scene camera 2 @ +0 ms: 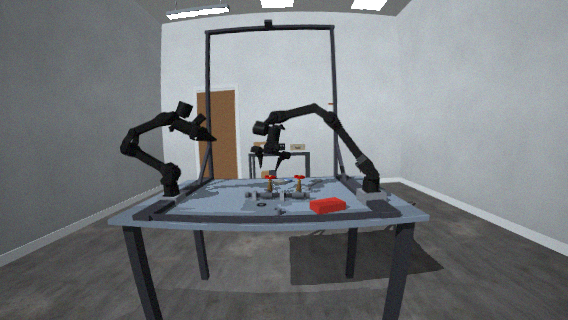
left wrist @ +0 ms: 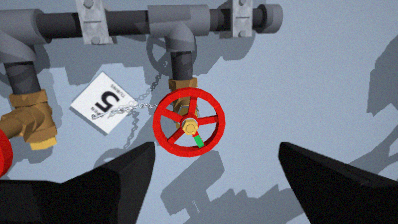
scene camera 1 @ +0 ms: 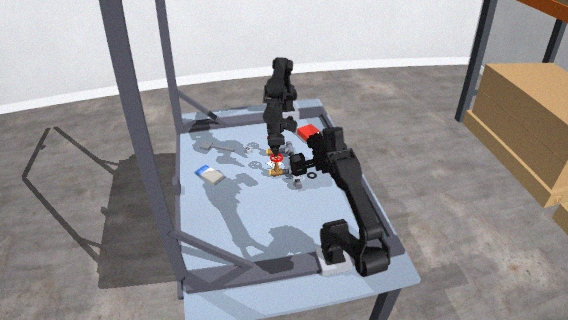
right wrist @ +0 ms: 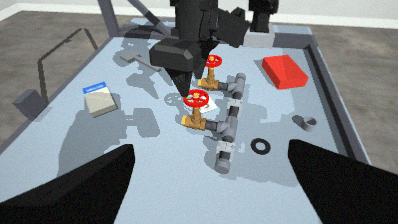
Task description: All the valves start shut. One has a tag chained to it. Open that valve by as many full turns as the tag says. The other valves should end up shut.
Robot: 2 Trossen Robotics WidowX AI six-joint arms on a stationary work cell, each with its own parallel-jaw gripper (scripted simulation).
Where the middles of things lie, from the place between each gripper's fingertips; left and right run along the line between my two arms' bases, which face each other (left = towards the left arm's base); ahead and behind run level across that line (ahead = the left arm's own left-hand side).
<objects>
Now: left hand 270 mm past the blue-and-beige box [right wrist: 98, 98], 40 mm to the right of it and 150 mm above it. From my left hand the other things lie so: red block [right wrist: 282, 70] 200 mm ahead, 250 mm to the left, 150 mm below.
I see my right gripper [scene camera 1: 308, 154] 36 cm past the blue-and-beige box, 31 cm to the right of it and 29 cm above it. From my right hand the other things lie so: red block 12 cm ahead, 52 cm to the left, 28 cm below.
</objects>
